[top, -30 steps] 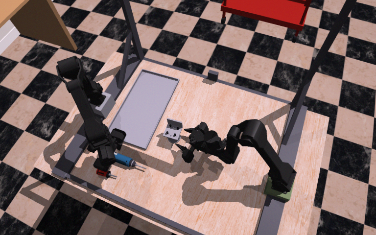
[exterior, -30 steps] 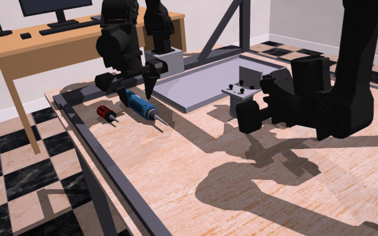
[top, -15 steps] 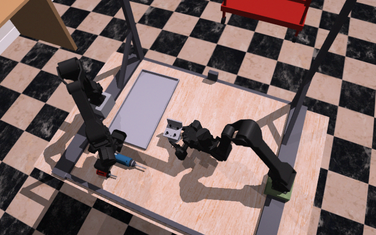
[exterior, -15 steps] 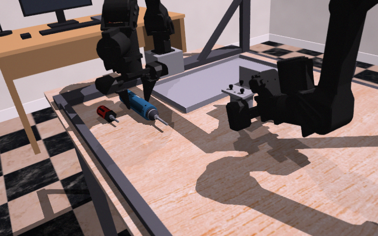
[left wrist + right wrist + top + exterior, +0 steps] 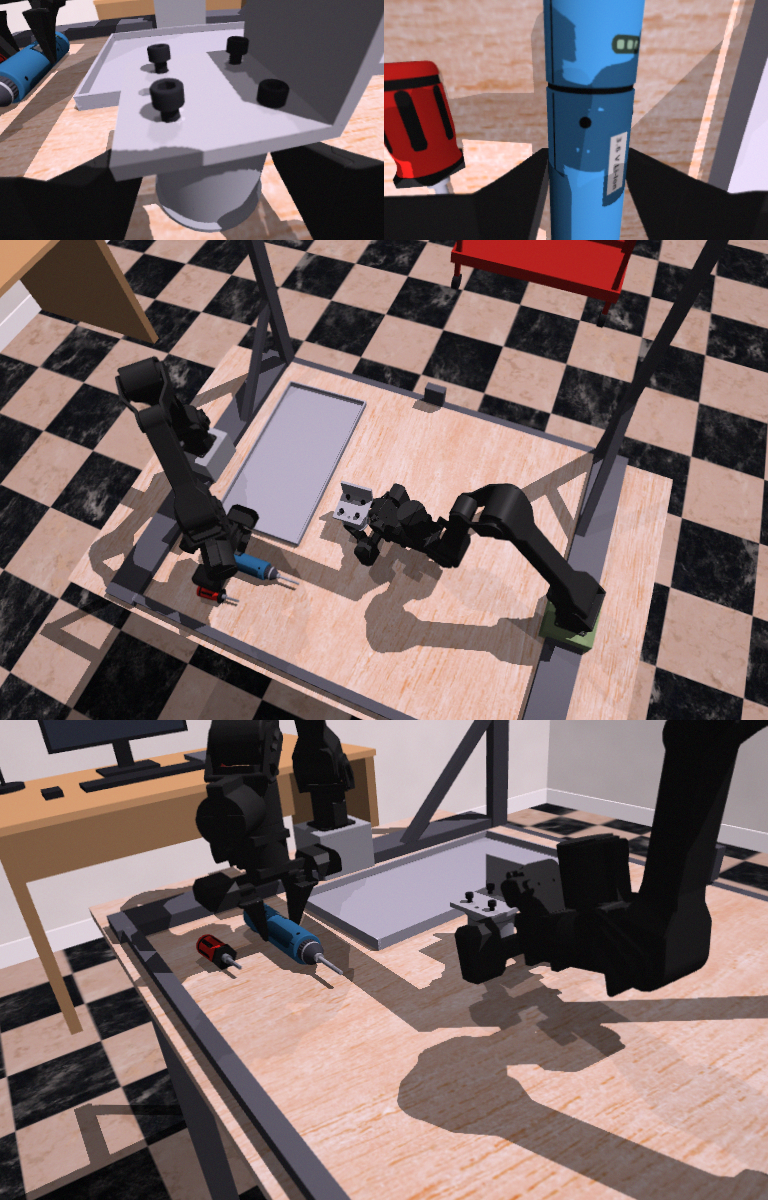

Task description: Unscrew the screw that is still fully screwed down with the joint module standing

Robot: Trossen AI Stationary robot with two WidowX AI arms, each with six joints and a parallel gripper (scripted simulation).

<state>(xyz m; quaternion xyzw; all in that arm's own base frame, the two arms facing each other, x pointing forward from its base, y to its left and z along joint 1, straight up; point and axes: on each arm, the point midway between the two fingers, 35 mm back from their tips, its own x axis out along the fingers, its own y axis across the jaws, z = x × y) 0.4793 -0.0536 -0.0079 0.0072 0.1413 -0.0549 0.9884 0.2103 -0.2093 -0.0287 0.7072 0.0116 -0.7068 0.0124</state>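
My left gripper is now 3 cm to the left of the joint module and 1 cm above it. The rest, counted from my left hand: screw (3 cm above, 2 cm behind, 1 cm to the right); then grey bracket (3 cm to the right, 3 cm above); then bit (19 cm ahead, 8 cm to the right, 2 cm below).
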